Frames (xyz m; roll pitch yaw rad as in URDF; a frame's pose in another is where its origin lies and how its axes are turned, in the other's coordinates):
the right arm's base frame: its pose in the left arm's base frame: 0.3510 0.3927 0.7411 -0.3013 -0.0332 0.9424
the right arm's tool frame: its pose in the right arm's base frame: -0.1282 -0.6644 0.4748 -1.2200 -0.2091 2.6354
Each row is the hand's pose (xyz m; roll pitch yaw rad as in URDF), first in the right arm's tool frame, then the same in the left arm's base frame.
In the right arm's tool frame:
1: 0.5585 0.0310 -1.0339 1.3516 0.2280 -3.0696
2: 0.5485 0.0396 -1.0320 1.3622 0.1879 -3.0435
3: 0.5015 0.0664 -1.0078 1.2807 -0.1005 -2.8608
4: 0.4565 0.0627 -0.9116 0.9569 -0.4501 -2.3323
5: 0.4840 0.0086 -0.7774 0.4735 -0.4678 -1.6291
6: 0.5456 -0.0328 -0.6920 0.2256 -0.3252 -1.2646
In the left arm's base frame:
1: -0.1953 0.5274 0.7970 2.3320 0.0974 0.6311
2: -0.1838 0.5254 0.7906 2.3358 0.0538 0.6121
3: -0.1271 0.5113 0.7807 2.2604 -0.2595 0.4762
4: -0.0539 0.4583 0.8365 2.1220 -0.8713 0.4115
5: -0.0444 0.3747 0.9574 1.0097 -1.4191 1.4085
6: -0.0804 0.3079 1.0414 -0.4481 -1.2078 2.7882

